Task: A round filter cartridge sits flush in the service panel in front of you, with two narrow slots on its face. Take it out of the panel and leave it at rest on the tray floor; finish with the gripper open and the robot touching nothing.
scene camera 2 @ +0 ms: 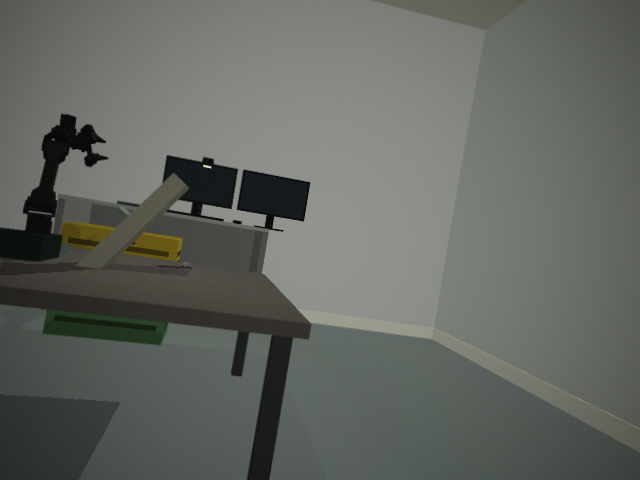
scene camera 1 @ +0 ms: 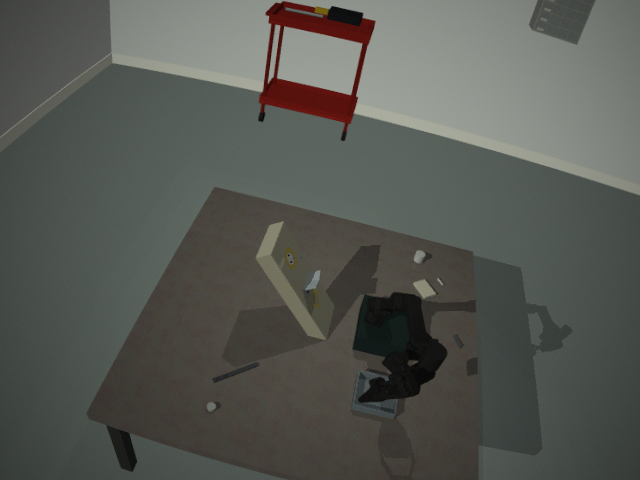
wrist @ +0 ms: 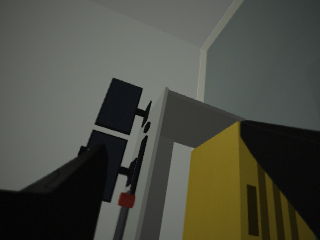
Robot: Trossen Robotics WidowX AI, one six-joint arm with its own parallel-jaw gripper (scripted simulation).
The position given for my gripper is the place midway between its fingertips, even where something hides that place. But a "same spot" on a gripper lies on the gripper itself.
my gripper: scene camera 2 106, 150; scene camera 1; wrist
same spot on my gripper: (wrist: 71, 195) = (scene camera 1: 389, 385)
